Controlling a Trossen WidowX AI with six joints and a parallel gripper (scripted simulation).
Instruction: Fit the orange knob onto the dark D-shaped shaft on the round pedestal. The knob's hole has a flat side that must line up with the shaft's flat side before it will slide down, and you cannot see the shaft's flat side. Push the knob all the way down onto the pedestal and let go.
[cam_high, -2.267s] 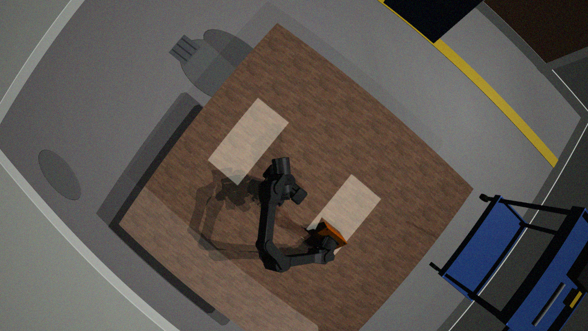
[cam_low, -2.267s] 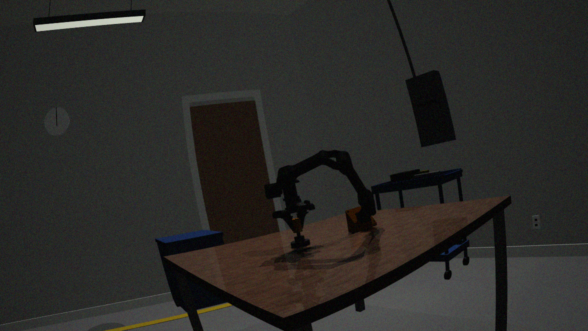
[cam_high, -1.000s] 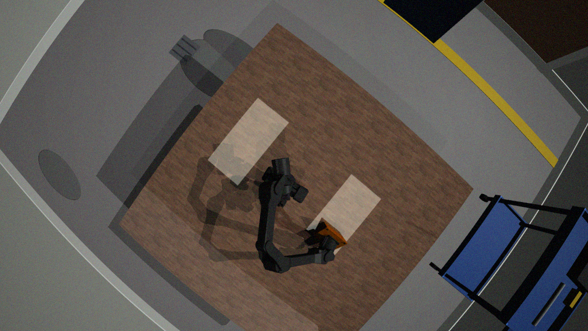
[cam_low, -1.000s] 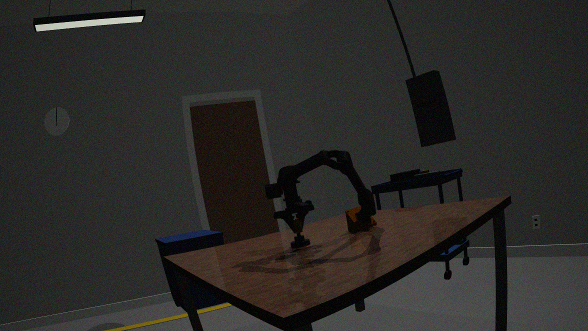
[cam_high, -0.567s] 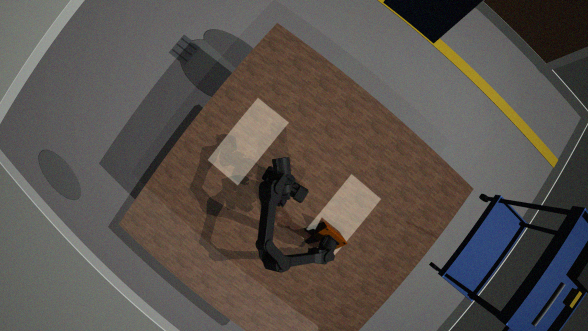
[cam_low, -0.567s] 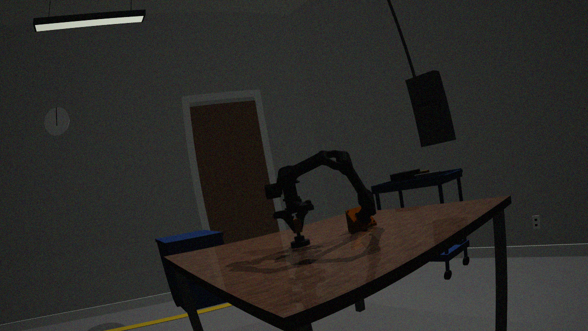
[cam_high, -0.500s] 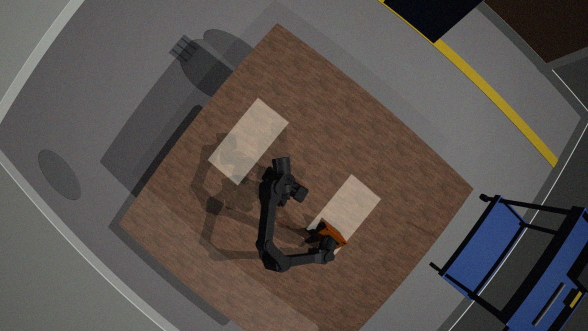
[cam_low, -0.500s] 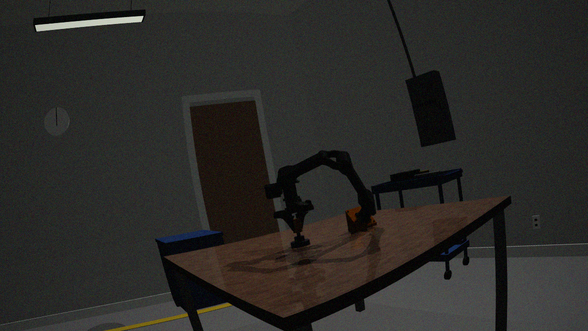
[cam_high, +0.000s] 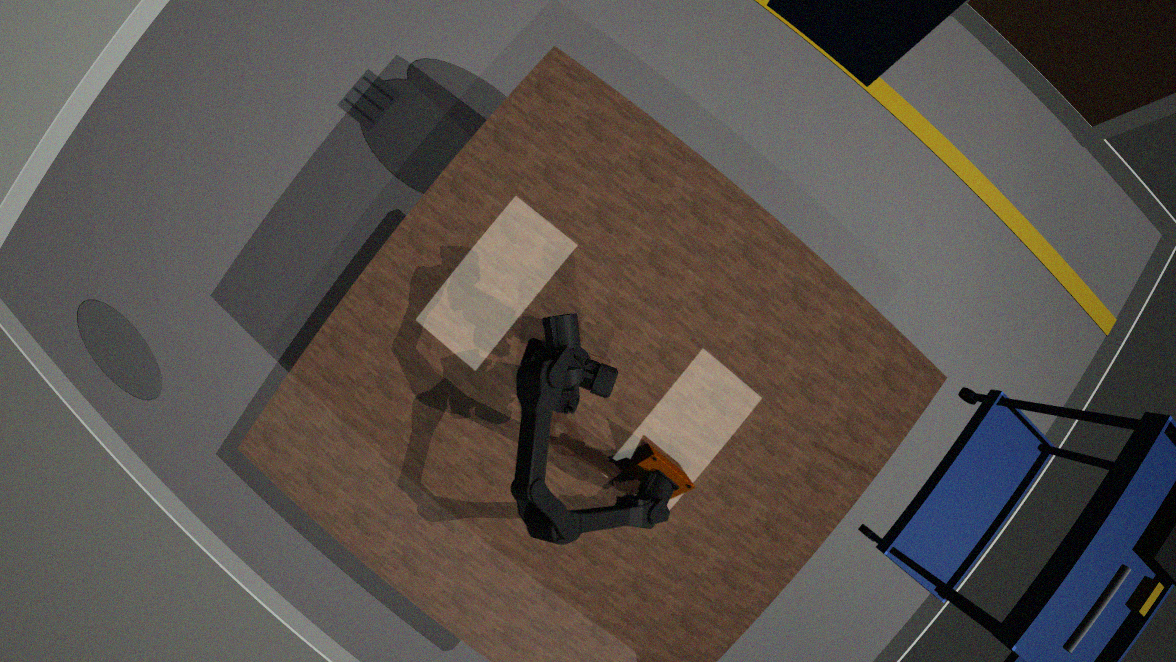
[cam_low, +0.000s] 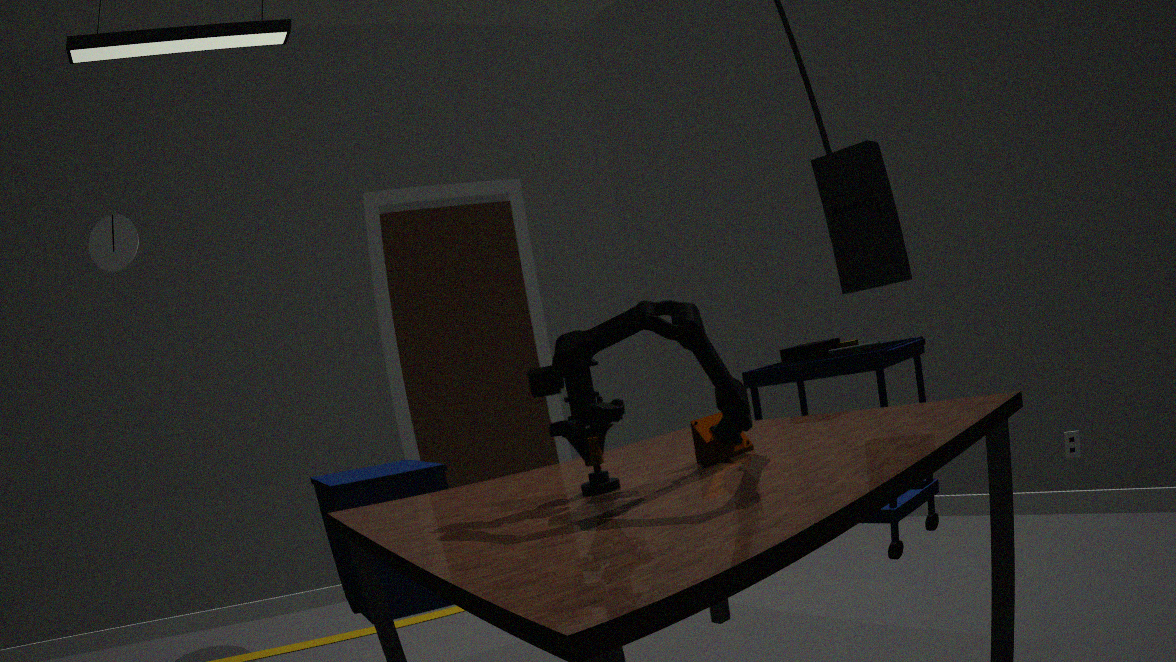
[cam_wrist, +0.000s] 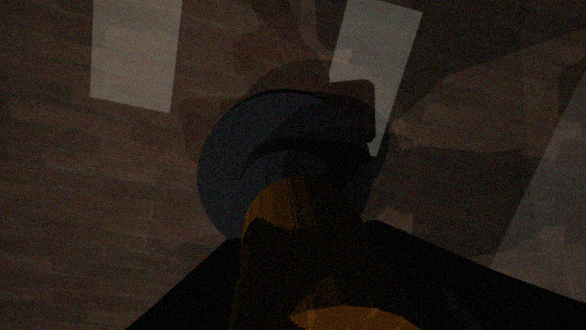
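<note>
Now: the orange knob 20 mm above my gripper tip. Also, from my gripper tip: round dark pedestal (40 mm below).
</note>
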